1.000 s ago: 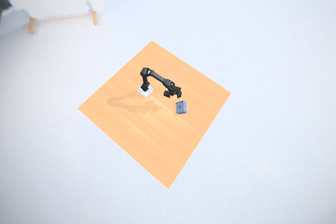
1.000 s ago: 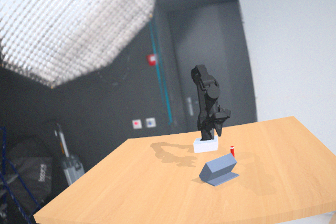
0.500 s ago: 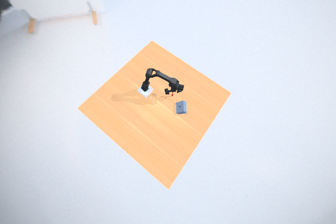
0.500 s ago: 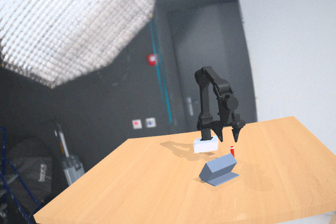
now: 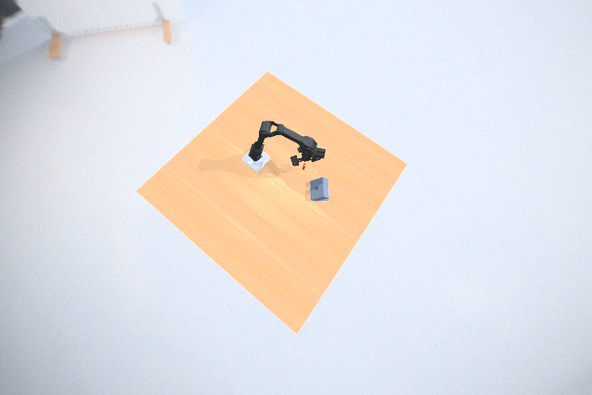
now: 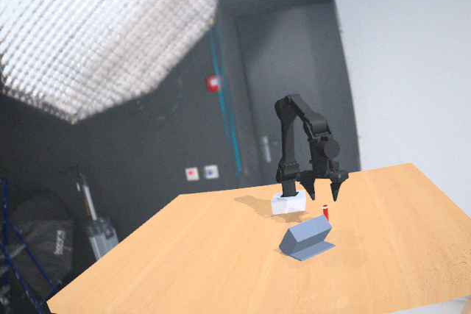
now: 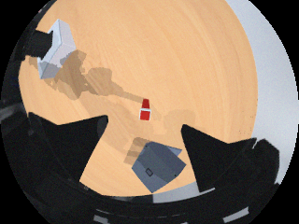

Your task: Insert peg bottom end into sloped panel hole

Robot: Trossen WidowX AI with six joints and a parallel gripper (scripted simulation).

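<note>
The red peg is 4 cm below my gripper tip. From my gripper tip the other things lie so: grey-blue sloped panel 18 cm ahead, 3 cm to the right, 6 cm below.
</note>
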